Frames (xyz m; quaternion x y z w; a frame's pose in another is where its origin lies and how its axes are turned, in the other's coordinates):
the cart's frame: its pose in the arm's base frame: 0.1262 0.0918 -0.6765 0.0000 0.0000 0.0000 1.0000
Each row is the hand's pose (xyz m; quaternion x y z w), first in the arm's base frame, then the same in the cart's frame.
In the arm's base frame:
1: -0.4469 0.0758 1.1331 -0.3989 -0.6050 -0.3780 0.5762
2: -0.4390 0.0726 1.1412 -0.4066 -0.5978 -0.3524 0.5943
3: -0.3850 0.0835 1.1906 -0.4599 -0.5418 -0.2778 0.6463
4: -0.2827 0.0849 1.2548 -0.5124 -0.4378 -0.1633 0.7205
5: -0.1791 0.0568 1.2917 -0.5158 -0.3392 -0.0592 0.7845
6: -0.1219 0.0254 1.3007 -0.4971 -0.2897 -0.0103 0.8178
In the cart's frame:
1: -0.5731 -0.0160 1.8096 -0.3989 -0.6050 -0.3780 0.5762
2: -0.5652 -0.0192 1.8177 -0.4066 -0.5978 -0.3524 0.5943
3: -0.5112 -0.0083 1.8671 -0.4599 -0.5418 -0.2778 0.6463
4: -0.4089 -0.0069 1.9313 -0.5124 -0.4378 -0.1633 0.7205
5: -0.3053 -0.0350 1.9682 -0.5158 -0.3392 -0.0592 0.7845
6: -0.2481 -0.0664 1.9772 -0.4971 -0.2897 -0.0103 0.8178

